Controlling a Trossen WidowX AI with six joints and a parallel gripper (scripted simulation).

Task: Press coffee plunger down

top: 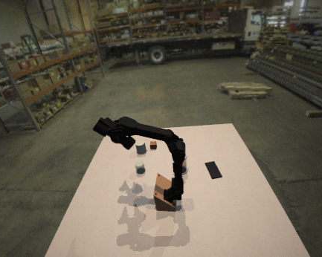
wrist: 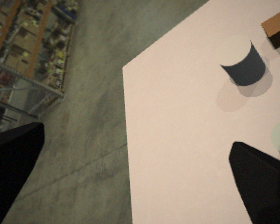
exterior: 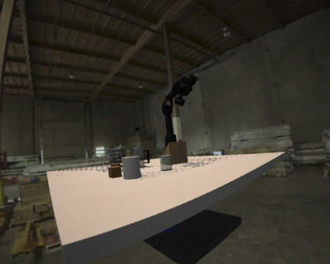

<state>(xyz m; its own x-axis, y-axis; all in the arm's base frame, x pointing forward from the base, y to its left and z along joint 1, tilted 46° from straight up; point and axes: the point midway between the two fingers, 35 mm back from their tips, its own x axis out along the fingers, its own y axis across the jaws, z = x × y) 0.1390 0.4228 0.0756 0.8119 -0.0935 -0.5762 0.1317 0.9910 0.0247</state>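
The glass coffee press is 320 mm to the right of my gripper tip, 300 mm below it and 110 mm ahead of it.
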